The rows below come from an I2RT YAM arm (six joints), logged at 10 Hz.
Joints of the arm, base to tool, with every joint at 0 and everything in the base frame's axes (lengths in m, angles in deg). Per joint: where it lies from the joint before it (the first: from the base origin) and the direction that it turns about. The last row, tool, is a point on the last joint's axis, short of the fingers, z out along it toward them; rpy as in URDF.
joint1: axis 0 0 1 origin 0 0 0.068
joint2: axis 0 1 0 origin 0.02 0.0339 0.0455
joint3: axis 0 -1 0 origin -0.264 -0.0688 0
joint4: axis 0 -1 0 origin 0.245 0.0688 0.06
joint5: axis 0 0 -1 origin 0.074 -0.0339 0.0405
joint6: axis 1 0 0 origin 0.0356 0 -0.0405
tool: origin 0 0 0 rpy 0 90 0
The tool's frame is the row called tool.
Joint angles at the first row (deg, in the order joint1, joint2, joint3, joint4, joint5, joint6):
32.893, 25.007, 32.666, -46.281, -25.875, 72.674
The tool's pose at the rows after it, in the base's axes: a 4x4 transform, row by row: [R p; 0 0 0 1], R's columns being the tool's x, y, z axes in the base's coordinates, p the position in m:
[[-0.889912, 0.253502, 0.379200, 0.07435], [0.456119, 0.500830, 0.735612, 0.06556], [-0.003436, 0.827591, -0.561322, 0.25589], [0, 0, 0, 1]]
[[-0.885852, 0.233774, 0.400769, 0.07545], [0.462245, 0.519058, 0.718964, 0.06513], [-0.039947, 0.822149, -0.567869, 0.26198], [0, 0, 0, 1]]
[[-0.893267, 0.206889, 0.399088, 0.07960], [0.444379, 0.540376, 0.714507, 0.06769], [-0.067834, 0.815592, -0.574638, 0.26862], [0, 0, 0, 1]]
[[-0.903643, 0.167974, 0.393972, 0.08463], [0.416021, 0.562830, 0.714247, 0.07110], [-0.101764, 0.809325, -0.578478, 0.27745], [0, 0, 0, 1]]
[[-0.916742, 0.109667, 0.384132, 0.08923], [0.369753, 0.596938, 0.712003, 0.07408], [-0.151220, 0.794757, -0.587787, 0.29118], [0, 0, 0, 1]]
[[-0.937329, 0.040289, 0.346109, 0.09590], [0.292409, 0.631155, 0.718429, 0.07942], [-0.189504, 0.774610, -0.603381, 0.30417], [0, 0, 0, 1]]
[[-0.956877, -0.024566, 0.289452, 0.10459], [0.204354, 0.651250, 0.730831, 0.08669], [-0.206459, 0.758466, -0.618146, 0.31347], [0, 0, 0, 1]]
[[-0.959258, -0.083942, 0.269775, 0.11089], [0.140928, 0.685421, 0.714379, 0.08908], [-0.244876, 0.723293, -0.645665, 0.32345], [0, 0, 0, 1]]
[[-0.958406, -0.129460, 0.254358, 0.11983], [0.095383, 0.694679, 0.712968, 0.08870], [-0.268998, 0.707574, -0.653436, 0.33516], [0, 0, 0, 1]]
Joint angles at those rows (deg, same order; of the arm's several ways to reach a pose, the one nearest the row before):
32.904, 25.094, 33.700, -46.625, -24.306, 71.924
32.870, 25.897, 35.234, -47.337, -22.728, 70.421
32.869, 28.120, 37.023, -47.381, -22.553, 68.292
32.898, 30.763, 39.350, -47.416, -22.689, 65.586
32.822, 33.876, 43.148, -48.942, -22.962, 61.298
32.791, 37.997, 47.281, -50.866, -24.614, 55.971
32.761, 42.487, 50.880, -52.448, -27.255, 50.876
32.145, 45.864, 54.798, -55.630, -27.473, 45.215
29.752, 49.187, 58.952, -58.436, -29.522, 39.921

